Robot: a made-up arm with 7 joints.
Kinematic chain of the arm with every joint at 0, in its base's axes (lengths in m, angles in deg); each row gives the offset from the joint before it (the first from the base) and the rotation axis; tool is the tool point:
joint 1: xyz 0 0.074 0 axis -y
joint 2: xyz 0 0.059 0 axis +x
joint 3: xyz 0 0 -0.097 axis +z
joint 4: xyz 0 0 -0.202 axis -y
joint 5: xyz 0 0 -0.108 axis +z
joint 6: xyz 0 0 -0.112 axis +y
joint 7: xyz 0 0 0 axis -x
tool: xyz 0 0 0
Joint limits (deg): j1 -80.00..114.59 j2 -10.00..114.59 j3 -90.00..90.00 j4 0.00..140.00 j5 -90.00..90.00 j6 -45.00..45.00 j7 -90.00..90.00
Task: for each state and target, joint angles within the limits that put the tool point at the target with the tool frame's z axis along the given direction. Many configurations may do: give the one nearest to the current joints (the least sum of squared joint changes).
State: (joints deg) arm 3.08 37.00 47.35 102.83 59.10 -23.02 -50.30
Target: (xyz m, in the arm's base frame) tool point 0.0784 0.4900 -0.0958 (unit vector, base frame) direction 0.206 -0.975 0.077
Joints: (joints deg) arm -2.85 42.06 67.80 87.83 69.25 -16.05 -53.85
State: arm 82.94 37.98 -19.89 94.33 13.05 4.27 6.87
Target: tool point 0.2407 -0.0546 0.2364 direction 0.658 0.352 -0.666
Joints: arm 103.61 -10.00 -37.84 85.11 16.56 -30.82 -0.36
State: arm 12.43 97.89 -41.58 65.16 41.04 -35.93 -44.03
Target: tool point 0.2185 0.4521 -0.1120 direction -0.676 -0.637 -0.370
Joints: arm 18.67 82.37 -37.67 79.35 57.32 -24.10 -51.10
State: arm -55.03 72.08 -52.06 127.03 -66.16 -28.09 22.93
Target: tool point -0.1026 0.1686 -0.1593 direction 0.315 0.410 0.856
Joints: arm -62.96 51.02 -47.77 139.90 -90.00 -6.58 55.62
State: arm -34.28 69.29 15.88 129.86 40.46 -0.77 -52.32
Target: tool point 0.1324 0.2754 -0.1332 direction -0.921 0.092 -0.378
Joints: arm -21.23 63.43 -1.49 128.70 29.19 -11.92 -35.68
